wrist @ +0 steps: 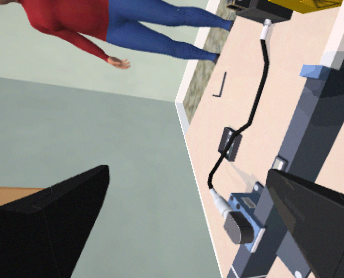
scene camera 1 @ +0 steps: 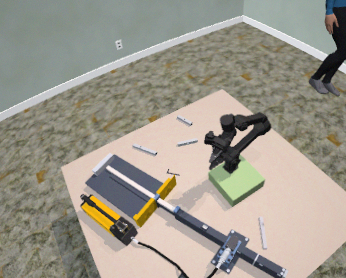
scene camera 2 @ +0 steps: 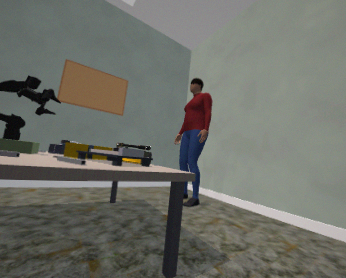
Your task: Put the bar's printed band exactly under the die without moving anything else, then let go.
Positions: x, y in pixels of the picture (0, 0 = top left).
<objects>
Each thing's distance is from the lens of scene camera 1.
yellow and black tool (scene camera 1: 119, 227): 124 cm
</objects>
